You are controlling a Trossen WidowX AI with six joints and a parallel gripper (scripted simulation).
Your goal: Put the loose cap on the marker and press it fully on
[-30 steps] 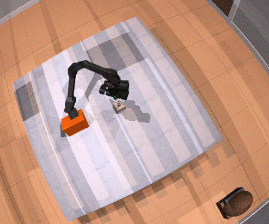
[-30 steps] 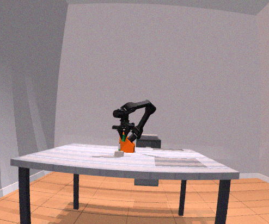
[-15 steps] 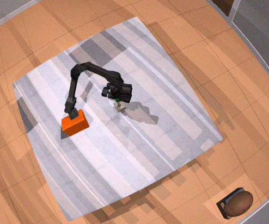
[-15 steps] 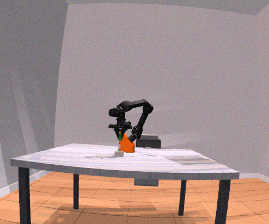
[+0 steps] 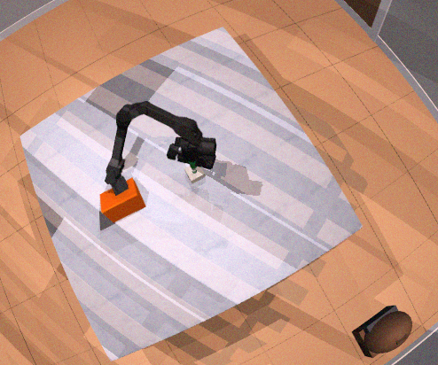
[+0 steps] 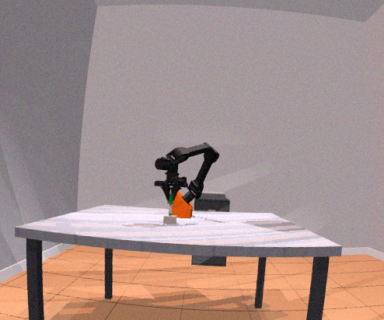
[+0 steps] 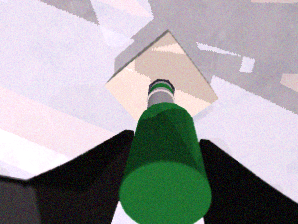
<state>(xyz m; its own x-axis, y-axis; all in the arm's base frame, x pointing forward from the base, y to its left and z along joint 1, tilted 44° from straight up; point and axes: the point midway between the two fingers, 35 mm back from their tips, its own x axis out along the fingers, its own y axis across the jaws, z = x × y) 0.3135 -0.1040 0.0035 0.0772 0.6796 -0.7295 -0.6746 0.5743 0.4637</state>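
The holder block is 10 cm below my gripper tip. Round my gripper tip: green marker cap (1 cm above).
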